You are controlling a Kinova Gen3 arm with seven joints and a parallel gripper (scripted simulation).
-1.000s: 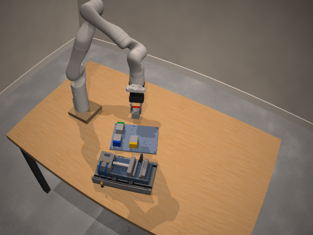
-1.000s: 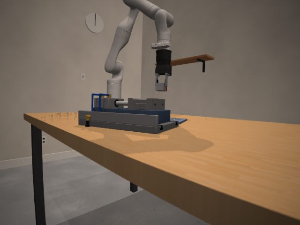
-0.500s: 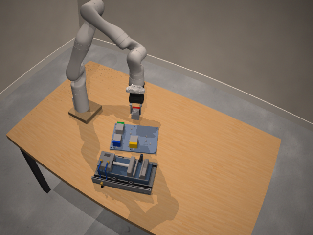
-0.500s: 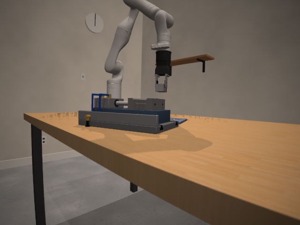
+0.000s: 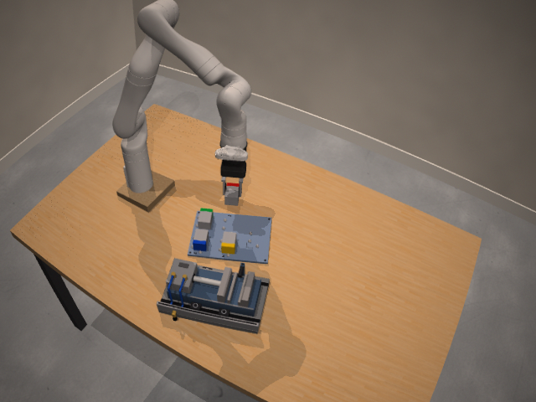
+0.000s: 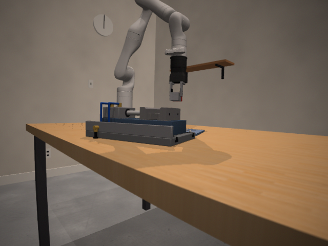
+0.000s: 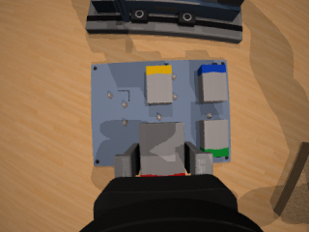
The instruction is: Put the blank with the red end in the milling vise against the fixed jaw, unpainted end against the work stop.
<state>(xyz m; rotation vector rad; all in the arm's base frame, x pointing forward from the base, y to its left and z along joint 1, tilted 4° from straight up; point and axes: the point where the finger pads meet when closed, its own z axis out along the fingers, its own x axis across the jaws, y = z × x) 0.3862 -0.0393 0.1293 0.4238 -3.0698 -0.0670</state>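
My gripper is now 20 mm above the red-ended blank. From my hand the other things lie so: green-ended blank: 90 mm behind, 20 mm to the right, 150 mm below; yellow-ended blank: 20 mm ahead, 90 mm to the right, 150 mm below; blue-ended blank: 60 mm behind, 110 mm to the right, 150 mm below.
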